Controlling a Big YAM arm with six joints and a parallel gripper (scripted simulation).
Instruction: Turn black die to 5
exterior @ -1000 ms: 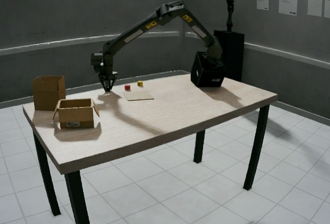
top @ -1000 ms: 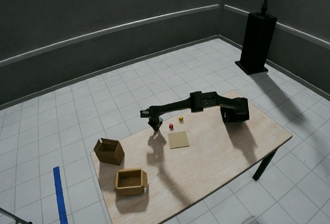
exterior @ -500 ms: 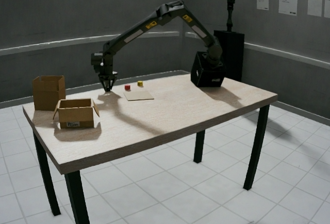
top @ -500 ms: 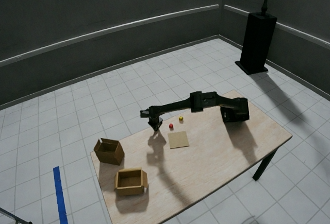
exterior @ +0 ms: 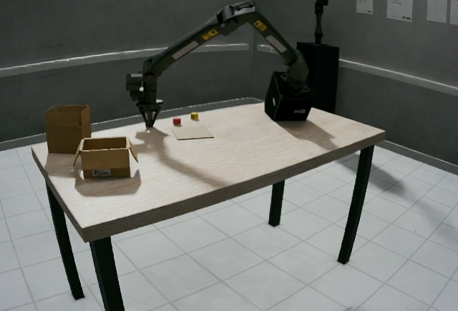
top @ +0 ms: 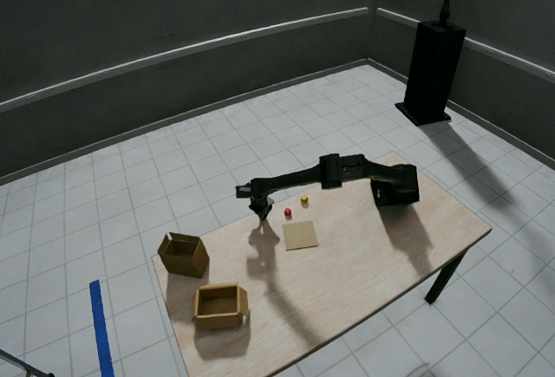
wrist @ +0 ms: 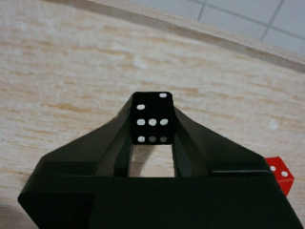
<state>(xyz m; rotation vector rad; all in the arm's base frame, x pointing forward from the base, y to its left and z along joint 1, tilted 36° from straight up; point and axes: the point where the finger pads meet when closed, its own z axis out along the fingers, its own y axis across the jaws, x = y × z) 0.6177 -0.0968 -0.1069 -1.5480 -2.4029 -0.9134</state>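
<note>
Now: the tan mat 130 mm behind my hand, 140 mm to the left of it and 10 mm below it. From my hand the other things lie so: yellow die: 210 mm behind, 40 mm to the right; black die: right at my hand; red die: 120 mm behind, 10 mm to the left.
</note>
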